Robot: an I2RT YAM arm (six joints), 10 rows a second.
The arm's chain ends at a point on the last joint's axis. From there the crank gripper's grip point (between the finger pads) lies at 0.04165 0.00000 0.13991 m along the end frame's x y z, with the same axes.
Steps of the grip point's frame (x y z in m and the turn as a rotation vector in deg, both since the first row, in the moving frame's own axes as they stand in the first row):
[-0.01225 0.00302 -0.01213 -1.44 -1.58 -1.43]
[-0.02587 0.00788 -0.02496 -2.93 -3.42 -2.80]
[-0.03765 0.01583 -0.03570 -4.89 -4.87 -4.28]
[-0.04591 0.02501 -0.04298 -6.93 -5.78 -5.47]
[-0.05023 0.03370 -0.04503 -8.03 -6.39 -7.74]
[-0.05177 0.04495 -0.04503 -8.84 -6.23 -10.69]
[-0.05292 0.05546 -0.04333 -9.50 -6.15 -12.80]
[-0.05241 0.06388 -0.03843 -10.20 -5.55 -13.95]
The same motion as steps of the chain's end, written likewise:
[-0.00841 0.00048 -0.01319 -1.44 -1.58 -1.43]
[-0.01758 0.00250 -0.02706 -2.93 -3.42 -2.80]
[-0.02598 0.00644 -0.03835 -4.89 -4.87 -4.28]
[-0.03228 0.01121 -0.04567 -6.93 -5.78 -5.47]
[-0.03544 0.01846 -0.04779 -8.03 -6.39 -7.74]
[-0.03777 0.02954 -0.04762 -8.84 -6.23 -10.69]
[-0.03943 0.03974 -0.04579 -9.50 -6.15 -12.80]
[-0.04067 0.04737 -0.04044 -10.20 -5.55 -13.95]

